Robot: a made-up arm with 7 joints.
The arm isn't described. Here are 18 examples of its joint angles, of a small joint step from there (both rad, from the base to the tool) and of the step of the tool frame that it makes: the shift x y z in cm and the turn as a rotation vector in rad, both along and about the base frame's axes.
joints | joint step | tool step
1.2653 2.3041 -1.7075 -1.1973 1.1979 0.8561 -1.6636 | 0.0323 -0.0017 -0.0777 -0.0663 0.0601 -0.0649 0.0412 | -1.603 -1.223 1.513 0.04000 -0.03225 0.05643
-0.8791 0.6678 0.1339 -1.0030 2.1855 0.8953 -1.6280 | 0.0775 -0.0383 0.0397 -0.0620 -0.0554 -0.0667 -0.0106 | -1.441 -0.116 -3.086 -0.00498 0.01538 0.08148
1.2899 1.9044 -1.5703 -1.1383 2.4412 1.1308 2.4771 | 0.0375 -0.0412 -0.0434 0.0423 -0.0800 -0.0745 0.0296 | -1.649 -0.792 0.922 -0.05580 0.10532 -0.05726
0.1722 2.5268 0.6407 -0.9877 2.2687 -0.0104 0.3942 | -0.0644 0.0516 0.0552 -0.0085 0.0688 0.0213 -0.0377 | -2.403 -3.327 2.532 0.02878 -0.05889 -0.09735
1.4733 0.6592 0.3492 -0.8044 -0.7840 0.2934 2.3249 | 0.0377 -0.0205 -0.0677 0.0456 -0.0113 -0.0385 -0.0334 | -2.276 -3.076 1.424 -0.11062 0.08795 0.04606
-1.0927 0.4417 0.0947 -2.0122 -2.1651 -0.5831 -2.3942 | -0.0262 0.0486 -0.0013 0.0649 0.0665 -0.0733 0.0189 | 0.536 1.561 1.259 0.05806 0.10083 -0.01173
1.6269 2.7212 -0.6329 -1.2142 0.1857 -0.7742 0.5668 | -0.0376 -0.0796 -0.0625 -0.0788 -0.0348 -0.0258 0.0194 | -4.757 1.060 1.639 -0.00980 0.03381 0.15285
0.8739 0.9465 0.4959 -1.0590 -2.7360 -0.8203 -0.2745 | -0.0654 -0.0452 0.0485 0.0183 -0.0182 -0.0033 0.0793 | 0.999 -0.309 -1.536 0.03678 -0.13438 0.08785
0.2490 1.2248 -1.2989 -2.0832 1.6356 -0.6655 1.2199 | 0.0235 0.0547 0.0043 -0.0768 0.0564 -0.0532 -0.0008 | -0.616 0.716 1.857 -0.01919 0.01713 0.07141
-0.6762 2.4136 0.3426 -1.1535 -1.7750 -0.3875 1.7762 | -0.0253 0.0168 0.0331 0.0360 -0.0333 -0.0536 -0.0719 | -2.399 -0.450 0.642 0.01293 -0.02417 0.09324
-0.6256 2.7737 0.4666 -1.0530 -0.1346 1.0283 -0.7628 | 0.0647 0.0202 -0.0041 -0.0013 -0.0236 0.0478 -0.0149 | 2.634 -1.051 0.504 -0.01308 0.01842 0.06588
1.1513 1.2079 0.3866 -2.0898 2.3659 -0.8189 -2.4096 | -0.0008 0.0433 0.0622 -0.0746 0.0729 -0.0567 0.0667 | 2.656 -0.633 1.528 -0.06835 -0.12812 -0.01263
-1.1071 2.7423 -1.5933 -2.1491 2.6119 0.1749 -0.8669 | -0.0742 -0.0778 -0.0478 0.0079 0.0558 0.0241 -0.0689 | 2.241 1.189 -2.368 -0.06116 -0.00862 -0.08766
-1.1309 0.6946 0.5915 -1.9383 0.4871 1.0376 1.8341 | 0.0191 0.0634 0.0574 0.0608 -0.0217 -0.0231 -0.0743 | -0.668 2.940 0.178 0.00483 0.00756 0.13674
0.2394 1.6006 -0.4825 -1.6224 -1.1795 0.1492 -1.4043 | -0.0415 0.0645 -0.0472 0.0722 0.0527 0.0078 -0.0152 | 0.847 1.914 2.332 0.08267 0.00288 0.05868
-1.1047 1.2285 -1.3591 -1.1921 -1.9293 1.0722 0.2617 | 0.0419 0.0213 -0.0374 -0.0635 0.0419 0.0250 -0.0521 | -1.733 0.290 -2.292 -0.00465 0.03626 0.00726
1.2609 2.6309 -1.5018 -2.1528 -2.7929 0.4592 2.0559 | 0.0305 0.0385 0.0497 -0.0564 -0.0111 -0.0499 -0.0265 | 1.553 -0.624 -1.298 -0.05424 0.02238 -0.04928
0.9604 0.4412 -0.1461 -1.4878 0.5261 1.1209 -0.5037 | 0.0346 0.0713 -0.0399 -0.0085 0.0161 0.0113 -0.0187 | -1.488 1.576 1.354 -0.01569 0.06292 -0.06607
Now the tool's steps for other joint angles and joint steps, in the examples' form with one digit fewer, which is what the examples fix.
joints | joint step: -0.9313 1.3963 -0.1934 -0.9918 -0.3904 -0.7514 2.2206 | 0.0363 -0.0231 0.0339 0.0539 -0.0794 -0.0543 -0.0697
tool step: 0.09 1.19 -2.17 0.0890 0.0184 0.0555
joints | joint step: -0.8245 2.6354 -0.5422 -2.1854 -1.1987 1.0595 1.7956 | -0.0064 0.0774 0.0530 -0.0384 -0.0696 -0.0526 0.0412
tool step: -1.83 -2.02 1.78 0.1425 0.0329 -0.0018
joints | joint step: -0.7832 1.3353 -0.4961 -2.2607 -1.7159 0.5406 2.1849 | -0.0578 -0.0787 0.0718 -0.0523 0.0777 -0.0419 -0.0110
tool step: -0.41 -3.40 2.35 -0.0645 -0.0308 -0.1213
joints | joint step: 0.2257 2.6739 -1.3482 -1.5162 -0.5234 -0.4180 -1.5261 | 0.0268 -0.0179 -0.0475 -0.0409 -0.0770 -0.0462 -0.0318
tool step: -1.51 0.31 -1.65 -0.0909 0.1545 0.0305
